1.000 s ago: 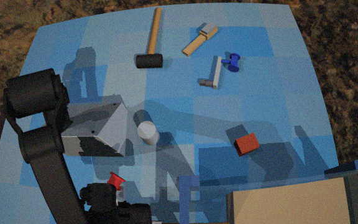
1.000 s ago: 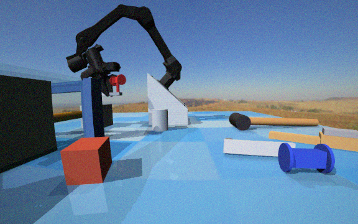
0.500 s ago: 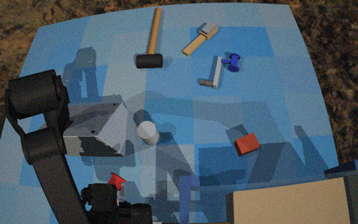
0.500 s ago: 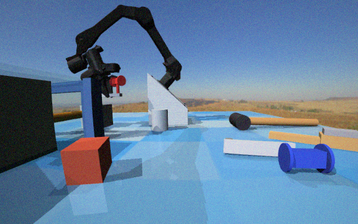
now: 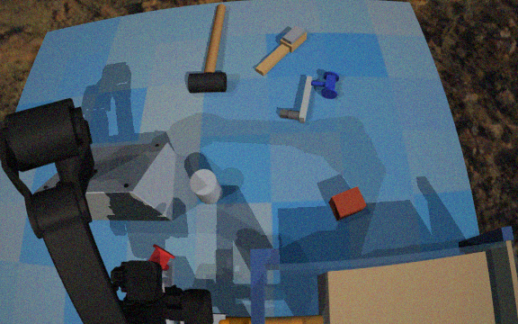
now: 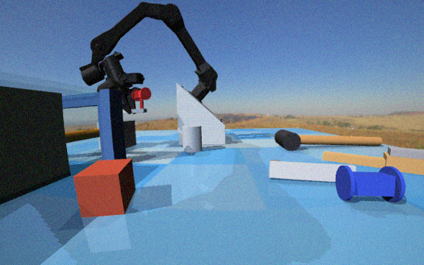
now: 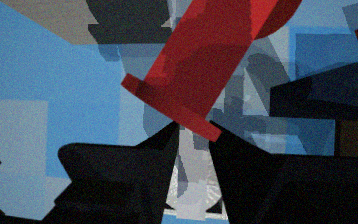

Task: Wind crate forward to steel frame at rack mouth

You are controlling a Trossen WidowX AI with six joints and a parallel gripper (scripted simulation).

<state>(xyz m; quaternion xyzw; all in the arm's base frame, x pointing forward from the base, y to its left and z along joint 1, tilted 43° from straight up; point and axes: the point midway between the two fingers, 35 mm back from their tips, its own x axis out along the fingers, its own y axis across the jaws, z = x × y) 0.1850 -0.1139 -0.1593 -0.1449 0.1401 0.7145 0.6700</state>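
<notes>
The red grip lies 5 cm above my gripper tip and 3 cm to the left of it. The rest, counted from my gripper tip: crank with blue grip 45 cm to the left, 27 cm ahead, 10 cm below; frame 16 cm ahead, 6 cm to the right, 1 cm below; winch 8 cm below, 7 cm to the right, 1 cm behind.
</notes>
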